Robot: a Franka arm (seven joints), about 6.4 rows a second.
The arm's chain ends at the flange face. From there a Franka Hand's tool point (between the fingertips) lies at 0.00 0.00 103.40 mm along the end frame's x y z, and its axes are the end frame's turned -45 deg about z.
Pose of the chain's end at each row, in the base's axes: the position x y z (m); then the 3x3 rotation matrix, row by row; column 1 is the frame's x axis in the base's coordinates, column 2 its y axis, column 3 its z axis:
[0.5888 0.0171 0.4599], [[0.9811 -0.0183 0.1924], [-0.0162 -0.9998 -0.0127], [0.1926 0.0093 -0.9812]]
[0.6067 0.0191 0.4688], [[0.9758 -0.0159 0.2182], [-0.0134 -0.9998 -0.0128], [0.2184 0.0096 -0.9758]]
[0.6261 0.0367 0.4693], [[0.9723 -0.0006 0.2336], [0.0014 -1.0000 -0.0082], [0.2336 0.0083 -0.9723]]
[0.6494 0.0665 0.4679], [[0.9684 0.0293 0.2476], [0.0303 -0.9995 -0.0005], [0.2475 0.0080 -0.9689]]
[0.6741 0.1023 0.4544], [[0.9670 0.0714 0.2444], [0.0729 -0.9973 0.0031], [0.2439 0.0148 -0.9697]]
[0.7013 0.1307 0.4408], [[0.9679 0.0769 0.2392], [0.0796 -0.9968 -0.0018], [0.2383 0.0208 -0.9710]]
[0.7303 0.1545 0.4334], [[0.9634 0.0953 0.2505], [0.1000 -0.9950 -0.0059], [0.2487 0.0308 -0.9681]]
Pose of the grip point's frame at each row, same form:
[0.6087 0.0158 0.3584], [[0.7067 0.6808 0.1924], [0.6955 -0.7184 -0.0127], [0.1296 0.1428 -0.9812]]
[0.6293 0.0178 0.3679], [[0.7012 0.6788 0.2182], [0.6975 -0.7164 -0.0128], [0.1476 0.1612 -0.9758]]
[0.6503 0.0359 0.3688], [[0.6879 0.6871 0.2336], [0.7081 -0.7061 -0.0082], [0.1593 0.1710 -0.9723]]
[0.6750 0.0664 0.3677], [[0.6640 0.7055 0.2476], [0.7282 -0.6853 -0.0005], [0.1694 0.1807 -0.9689]]
[0.6994 0.1026 0.3541], [[0.6333 0.7343 0.2444], [0.7567 -0.6536 0.0031], [0.1620 0.1829 -0.9697]]
[0.7260 0.1305 0.3404], [[0.6300 0.7388 0.2392], [0.7611 -0.6486 -0.0018], [0.1538 0.1832 -0.9710]]
[0.7562 0.1539 0.3333], [[0.6138 0.7486 0.2505], [0.7743 -0.6329 -0.0059], [0.1541 0.1976 -0.9681]]

